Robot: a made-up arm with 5 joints.
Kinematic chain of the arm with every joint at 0, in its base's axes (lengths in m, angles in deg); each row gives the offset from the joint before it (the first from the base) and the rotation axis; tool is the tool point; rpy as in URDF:
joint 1: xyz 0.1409 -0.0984 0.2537 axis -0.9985 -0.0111 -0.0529
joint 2: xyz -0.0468 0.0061 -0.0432 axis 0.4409 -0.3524 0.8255
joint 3: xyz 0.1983 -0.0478 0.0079 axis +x
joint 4: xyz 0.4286 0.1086 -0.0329 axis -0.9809 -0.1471 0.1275
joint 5: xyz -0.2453 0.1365 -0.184 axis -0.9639 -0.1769 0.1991
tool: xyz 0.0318 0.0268 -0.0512 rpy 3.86 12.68 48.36
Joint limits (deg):
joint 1: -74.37..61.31
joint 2: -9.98..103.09
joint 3: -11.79..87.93
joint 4: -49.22..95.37
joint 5: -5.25..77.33
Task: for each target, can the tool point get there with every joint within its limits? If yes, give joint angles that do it. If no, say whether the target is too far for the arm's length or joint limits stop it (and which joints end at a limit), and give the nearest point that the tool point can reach.
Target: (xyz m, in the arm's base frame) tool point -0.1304 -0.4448 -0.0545
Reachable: no: joint limits stop it (at a limit: joint 1, joint 2, joint 5) | nearest point -0.0417 -0.5852 0.3749 | short by 0.460 m
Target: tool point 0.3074 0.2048 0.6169
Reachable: yes | joints -40.72 34.92 60.99 29.75 6.96
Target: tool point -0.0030 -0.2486 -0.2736
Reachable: no: joint limits stop it (at a limit: joint 1, joint 3, joint 5) | nearest point 0.2742 0.0940 -0.2333 | short by 0.443 m
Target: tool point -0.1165 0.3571 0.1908
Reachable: yes | joints 49.27 89.03 51.40 8.77 9.63
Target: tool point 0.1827 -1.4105 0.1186
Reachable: no: too far | nearest point 0.1594 -0.6346 0.3472 | short by 0.809 m
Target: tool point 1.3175 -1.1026 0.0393
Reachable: no: too far | nearest point 0.5439 -0.4647 0.1742 | short by 1.012 m
